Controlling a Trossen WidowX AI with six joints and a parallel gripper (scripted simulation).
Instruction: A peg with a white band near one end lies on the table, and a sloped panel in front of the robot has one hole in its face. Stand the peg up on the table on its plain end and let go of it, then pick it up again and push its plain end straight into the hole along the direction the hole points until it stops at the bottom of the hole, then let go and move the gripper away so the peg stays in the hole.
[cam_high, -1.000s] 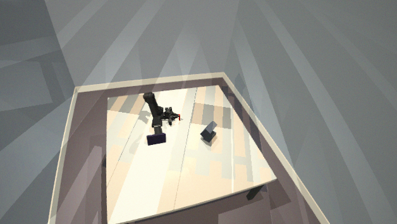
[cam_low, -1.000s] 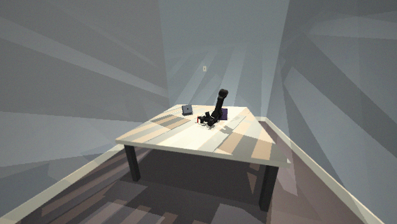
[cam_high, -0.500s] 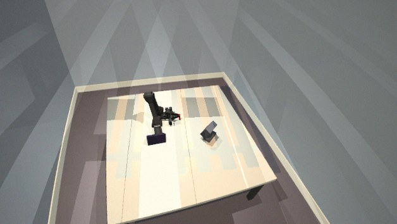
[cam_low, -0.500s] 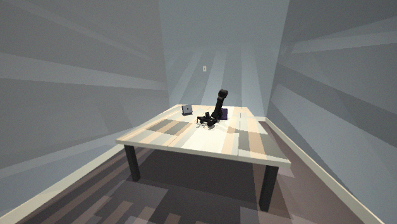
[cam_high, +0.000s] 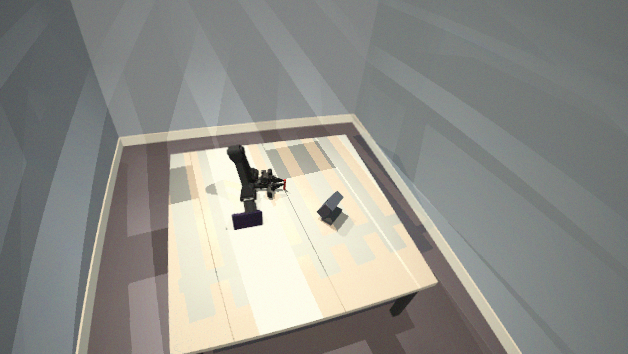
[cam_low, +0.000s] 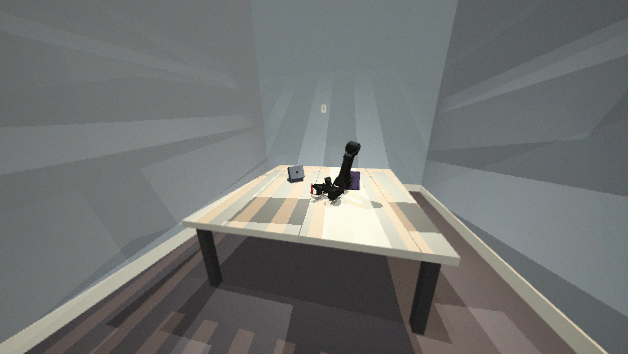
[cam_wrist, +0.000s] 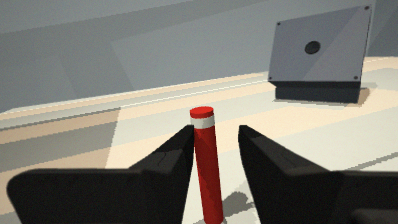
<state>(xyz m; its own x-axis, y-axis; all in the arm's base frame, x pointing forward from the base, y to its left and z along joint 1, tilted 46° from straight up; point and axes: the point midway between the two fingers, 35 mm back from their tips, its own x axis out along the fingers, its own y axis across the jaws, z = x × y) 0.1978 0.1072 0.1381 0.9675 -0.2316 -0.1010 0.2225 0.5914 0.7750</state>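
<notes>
The red peg lies 10 mm ahead of my gripper tip, 10 mm to the left of it and 10 mm below it. From my gripper tip the other things lie so: sloped panel 210 mm ahead, 240 mm to the right, 20 mm above.
</notes>
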